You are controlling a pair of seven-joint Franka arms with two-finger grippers.
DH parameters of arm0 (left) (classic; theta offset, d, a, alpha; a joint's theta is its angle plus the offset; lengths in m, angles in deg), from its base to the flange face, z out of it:
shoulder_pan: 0 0.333 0 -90
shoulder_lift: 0 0 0 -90
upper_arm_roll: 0 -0.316 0.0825 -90
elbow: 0 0 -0.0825 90
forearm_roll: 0 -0.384 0 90
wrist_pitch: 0 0 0.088 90
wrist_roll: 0 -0.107 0 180
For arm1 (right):
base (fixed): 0 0 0 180
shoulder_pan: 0 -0.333 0 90
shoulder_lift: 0 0 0 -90
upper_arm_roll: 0 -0.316 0.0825 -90
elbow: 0 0 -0.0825 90
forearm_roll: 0 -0.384 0 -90
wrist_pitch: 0 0 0.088 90
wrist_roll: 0 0.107 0 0
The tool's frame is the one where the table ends.
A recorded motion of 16 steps. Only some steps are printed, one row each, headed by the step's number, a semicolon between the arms.
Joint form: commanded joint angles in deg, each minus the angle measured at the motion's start. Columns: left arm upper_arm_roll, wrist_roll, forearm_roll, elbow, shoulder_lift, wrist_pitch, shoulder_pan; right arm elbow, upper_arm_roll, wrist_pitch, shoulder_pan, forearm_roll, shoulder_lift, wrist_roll.
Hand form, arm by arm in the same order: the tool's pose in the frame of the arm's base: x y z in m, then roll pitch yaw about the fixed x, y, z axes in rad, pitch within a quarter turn. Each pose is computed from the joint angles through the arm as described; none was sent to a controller.
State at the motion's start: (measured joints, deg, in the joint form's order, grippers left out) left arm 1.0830 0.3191 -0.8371 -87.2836 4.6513 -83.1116 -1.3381; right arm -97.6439 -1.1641 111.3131 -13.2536 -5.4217 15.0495 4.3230
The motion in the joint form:
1: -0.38 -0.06 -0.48 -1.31 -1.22 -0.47 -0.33; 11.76 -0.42 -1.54 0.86 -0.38 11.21 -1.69
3: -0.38 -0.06 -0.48 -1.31 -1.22 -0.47 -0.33; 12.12 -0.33 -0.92 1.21 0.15 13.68 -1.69
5: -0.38 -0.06 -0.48 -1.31 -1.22 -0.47 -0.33; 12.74 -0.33 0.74 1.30 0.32 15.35 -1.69
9: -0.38 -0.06 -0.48 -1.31 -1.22 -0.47 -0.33; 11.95 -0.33 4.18 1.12 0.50 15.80 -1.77
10: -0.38 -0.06 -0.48 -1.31 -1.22 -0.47 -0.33; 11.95 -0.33 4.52 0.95 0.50 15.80 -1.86
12: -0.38 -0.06 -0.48 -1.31 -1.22 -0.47 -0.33; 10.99 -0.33 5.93 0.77 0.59 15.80 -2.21
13: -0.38 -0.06 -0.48 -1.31 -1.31 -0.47 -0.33; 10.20 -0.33 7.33 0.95 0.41 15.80 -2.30
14: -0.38 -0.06 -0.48 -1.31 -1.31 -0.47 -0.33; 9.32 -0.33 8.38 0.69 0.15 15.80 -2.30
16: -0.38 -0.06 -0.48 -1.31 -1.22 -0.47 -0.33; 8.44 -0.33 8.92 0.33 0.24 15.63 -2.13
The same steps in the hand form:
1: 0.5589 -0.0203 0.5936 -3.1184 0.1472 -0.0343; 0.6629 0.1695 0.4015 -3.0376 0.0481 0.1616
3: 0.5589 -0.0203 0.5936 -3.1184 0.1472 -0.0343; 0.6690 0.1648 0.3757 -3.0482 0.0733 0.1560
5: 0.5589 -0.0203 0.5936 -3.1184 0.1472 -0.0343; 0.6756 0.1646 0.3629 -3.0505 0.0626 0.1526
9: 0.5589 -0.0203 0.5936 -3.1184 0.1472 -0.0343; 0.6792 0.1669 0.3560 -3.0524 0.0241 0.1531
10: 0.5589 -0.0203 0.5936 -3.1184 0.1472 -0.0343; 0.6793 0.1690 0.3565 -3.0521 0.0180 0.1571
12: 0.5589 -0.0203 0.5936 -3.1184 0.1472 -0.0343; 0.6780 0.1706 0.3508 -3.0537 0.0096 0.1650
13: 0.5585 -0.0203 0.5945 -3.1184 0.1457 -0.0343; 0.6783 0.1684 0.3465 -3.0511 -0.0009 0.1600
14: 0.5585 -0.0203 0.5945 -3.1184 0.1457 -0.0343; 0.6761 0.1712 0.3410 -3.0477 -0.0035 0.1609
16: 0.5589 -0.0203 0.5936 -3.1184 0.1472 -0.0343; 0.6727 0.1748 0.3368 -3.0498 -0.0004 0.1643

